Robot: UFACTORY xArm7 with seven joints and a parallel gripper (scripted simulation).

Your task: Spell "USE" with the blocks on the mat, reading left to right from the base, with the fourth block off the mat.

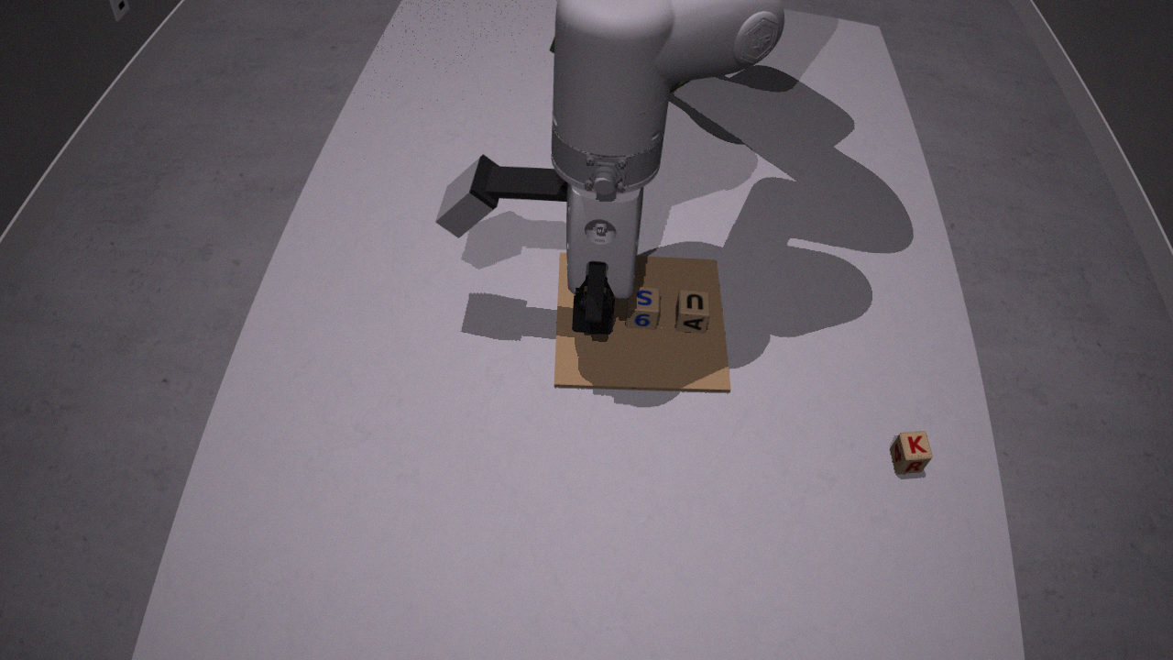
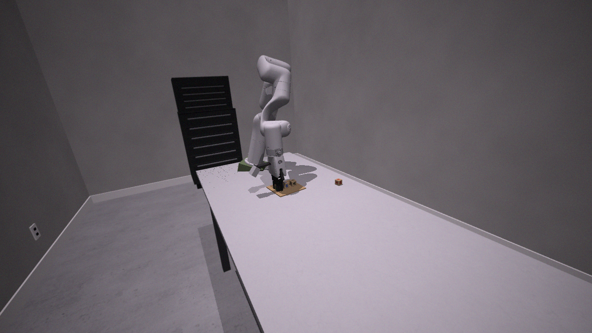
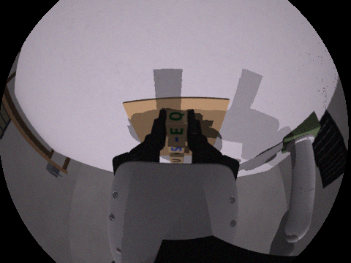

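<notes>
Now: the E block 10 mm below my hand. Round my hand: U block: 80 mm to the left, 10 mm below; tan mat: 40 mm to the left, 20 mm below; S block: 40 mm to the left, 10 mm below.
</notes>
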